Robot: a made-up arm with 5 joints.
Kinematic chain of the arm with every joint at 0, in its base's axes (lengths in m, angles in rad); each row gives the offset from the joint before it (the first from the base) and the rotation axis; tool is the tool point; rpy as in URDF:
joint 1: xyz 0.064 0 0.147 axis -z
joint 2: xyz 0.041 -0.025 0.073 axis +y
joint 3: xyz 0.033 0 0.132 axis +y
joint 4: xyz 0.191 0 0.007 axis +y
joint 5: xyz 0.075 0.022 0 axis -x
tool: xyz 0 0 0 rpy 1.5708 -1.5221 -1.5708
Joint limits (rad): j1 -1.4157..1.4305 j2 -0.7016..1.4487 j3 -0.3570..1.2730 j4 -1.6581..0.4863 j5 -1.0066..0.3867
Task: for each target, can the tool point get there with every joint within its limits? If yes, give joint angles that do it. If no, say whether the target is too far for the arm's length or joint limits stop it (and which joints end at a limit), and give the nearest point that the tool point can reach.
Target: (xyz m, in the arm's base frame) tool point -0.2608 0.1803 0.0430
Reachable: no: joint limits stop it (at a limit: joint 2, joint 3) | nearest point 0.0036 0.0335 0.1042 | short by 0.309 m
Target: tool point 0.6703 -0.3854 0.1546
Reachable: no: too far | nearest point 0.4080 -0.2187 0.1846 | short by 0.312 m
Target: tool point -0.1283 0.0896 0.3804
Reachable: no: joint limits stop it (at a limit: joint 1, joint 2, joint 4) | nearest point 0.0920 0.1596 0.4312 | short by 0.237 m
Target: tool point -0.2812 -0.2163 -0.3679
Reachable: no: too far | nearest point 0.0850 -0.1701 -0.0628 | short by 0.479 m
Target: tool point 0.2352 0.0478 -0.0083
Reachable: yes | joints -0.2889 1.0825 0.6277 -0.4694 -0.6150
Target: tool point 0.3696 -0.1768 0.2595
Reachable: yes | joints 0.5159 0.2114 0.0924 0.1403 -0.2544
